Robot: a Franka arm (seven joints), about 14 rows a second.
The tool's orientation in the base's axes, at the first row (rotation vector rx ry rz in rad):
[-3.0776 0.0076 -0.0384]
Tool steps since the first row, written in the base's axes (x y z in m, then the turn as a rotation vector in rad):
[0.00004 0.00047 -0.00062 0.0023 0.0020 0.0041]
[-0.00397 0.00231 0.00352 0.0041 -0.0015 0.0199]
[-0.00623 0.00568 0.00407 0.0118 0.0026 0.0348]
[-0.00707 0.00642 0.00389 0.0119 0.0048 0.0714]
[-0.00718 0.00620 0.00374 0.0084 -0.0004 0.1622]
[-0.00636 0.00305 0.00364 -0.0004 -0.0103 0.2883]
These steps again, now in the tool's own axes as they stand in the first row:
[0.00002 -0.00043 0.00065 0.0024 -0.0023 -0.0039]
[-0.00389 -0.00251 -0.00346 0.0046 0.0002 -0.0198]
[-0.00616 -0.00590 -0.00386 0.0126 -0.0049 -0.0343]
[-0.00701 -0.00663 -0.00365 0.0136 -0.0094 -0.0706]
[-0.00712 -0.00640 -0.00352 0.0124 -0.0100 -0.1616]
[-0.00629 -0.00325 -0.00360 0.0068 -0.0081 -0.2883]

